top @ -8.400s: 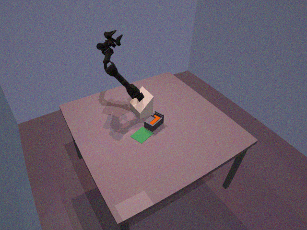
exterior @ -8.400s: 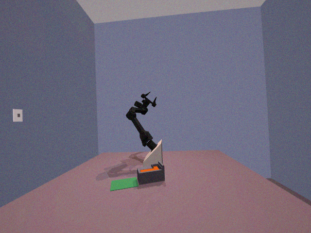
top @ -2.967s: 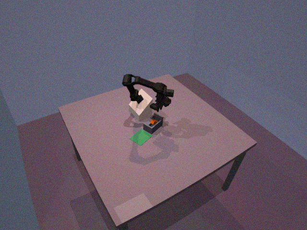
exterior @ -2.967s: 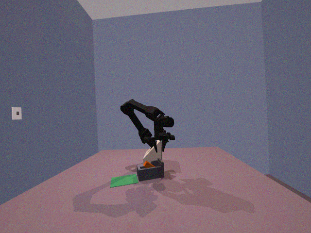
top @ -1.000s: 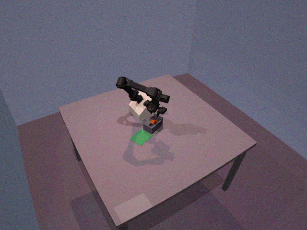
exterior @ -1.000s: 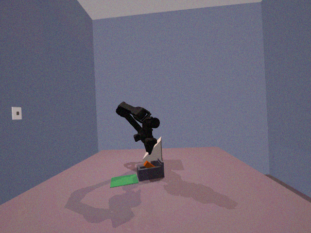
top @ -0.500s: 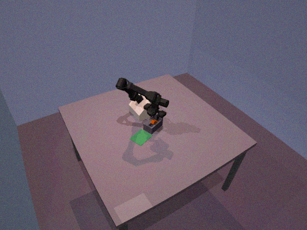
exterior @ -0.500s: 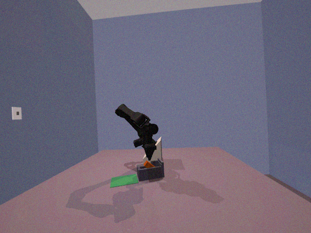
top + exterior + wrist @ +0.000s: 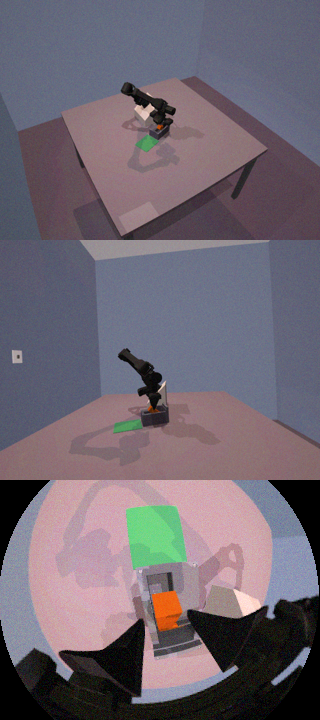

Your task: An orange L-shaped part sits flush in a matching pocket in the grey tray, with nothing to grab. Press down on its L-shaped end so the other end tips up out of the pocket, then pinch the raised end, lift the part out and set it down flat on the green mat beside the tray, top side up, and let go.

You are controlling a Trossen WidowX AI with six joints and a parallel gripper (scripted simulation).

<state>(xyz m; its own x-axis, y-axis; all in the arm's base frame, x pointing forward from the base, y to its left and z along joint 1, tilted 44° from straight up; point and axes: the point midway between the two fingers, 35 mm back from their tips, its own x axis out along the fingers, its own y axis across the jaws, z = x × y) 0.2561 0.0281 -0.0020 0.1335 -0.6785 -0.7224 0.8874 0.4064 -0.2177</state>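
Now: gripper tip 5 cm above the orange L-shaped part, 3 cm past it and 2 cm to the right of it. Also, from my gripper tip: green mat (14 cm to the right, 10 cm below, 5 cm ahead).
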